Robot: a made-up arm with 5 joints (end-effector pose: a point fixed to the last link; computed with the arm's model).
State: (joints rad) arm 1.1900 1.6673 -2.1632 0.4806 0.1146
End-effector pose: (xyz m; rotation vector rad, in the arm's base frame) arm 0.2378 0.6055 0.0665 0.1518 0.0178 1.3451
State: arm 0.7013 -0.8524 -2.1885 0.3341 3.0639
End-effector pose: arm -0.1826 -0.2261 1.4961 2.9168 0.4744 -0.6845
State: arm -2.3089 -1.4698 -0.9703 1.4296 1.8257
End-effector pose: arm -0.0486 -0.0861 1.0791 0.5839 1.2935 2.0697
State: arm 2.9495 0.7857 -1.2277 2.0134 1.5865
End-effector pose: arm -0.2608 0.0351 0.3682 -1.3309 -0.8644 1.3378
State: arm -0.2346 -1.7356 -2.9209 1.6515 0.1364
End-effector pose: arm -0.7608 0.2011 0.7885 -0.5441 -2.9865 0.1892
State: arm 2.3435 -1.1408 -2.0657 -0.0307 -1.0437
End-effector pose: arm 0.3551 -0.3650 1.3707 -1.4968 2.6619 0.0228
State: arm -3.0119 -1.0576 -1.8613 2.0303 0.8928
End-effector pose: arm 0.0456 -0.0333 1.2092 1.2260 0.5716 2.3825
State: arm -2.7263 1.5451 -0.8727 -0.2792 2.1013
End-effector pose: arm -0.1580 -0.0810 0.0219 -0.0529 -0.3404 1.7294
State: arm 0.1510 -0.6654 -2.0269 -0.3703 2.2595
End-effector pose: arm -0.1777 -0.0591 1.4928 -2.6740 1.4717 0.0856
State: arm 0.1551 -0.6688 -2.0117 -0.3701 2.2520
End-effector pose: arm -0.1719 -0.0588 1.4926 -2.6774 1.4806 0.0996
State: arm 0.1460 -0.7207 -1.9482 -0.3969 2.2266
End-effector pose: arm -0.1858 -0.0584 1.4808 -2.6452 1.5214 0.0768
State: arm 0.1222 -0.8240 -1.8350 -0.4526 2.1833
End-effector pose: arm -0.2201 -0.0563 1.4542 -2.5718 1.5921 0.0146
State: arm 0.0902 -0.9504 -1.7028 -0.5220 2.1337
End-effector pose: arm -0.2624 -0.0509 1.4168 -2.4740 1.6695 -0.0677
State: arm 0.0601 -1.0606 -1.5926 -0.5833 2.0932
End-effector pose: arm -0.2985 -0.0433 1.3802 -2.3827 1.7285 -0.1436
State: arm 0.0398 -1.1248 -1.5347 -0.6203 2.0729
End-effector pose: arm -0.3213 -0.0371 1.3568 -2.3248 1.7563 -0.1953
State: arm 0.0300 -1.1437 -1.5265 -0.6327 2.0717
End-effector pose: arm -0.3328 -0.0340 1.3489 -2.3034 1.7583 -0.2221
